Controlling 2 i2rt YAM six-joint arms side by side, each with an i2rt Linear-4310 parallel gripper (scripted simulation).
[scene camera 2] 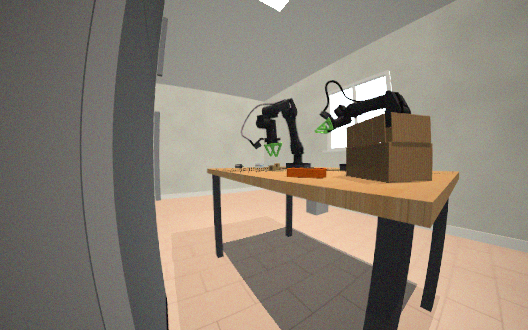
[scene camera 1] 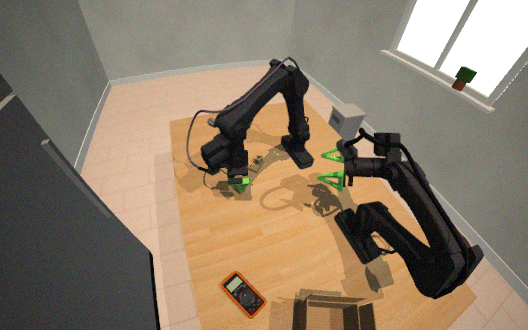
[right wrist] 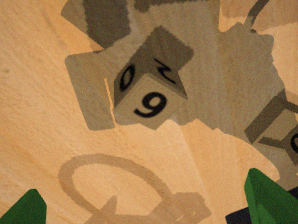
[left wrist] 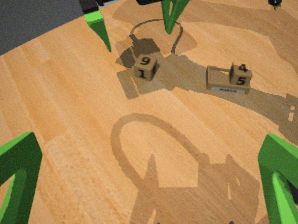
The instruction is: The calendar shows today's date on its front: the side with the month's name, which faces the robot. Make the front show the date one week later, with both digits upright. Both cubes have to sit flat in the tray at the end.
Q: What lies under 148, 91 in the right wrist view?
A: A wooden cube.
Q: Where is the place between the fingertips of the left gripper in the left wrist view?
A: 149, 145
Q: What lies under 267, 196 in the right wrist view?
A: The right gripper.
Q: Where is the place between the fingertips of the left gripper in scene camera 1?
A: At 319, 165
